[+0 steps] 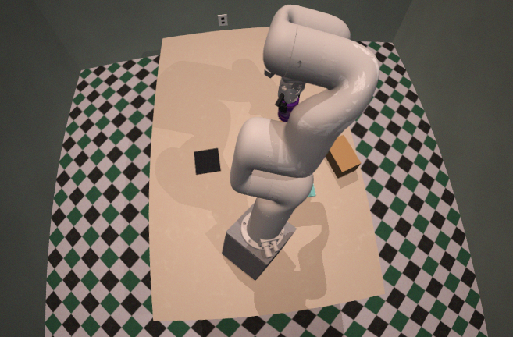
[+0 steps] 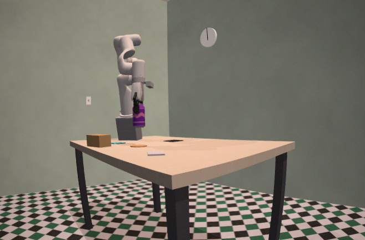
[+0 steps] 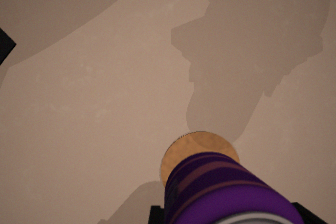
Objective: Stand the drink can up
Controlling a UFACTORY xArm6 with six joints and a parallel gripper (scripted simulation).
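My hand is 1 cm to the left of the round cork coaster and 19 cm above it. From my hand the other things lie so: thin teal piece: 25 cm behind, 2 cm to the left, 19 cm below; then brown box: 19 cm behind, 16 cm to the right, 16 cm below; then drink can: 3 cm below.
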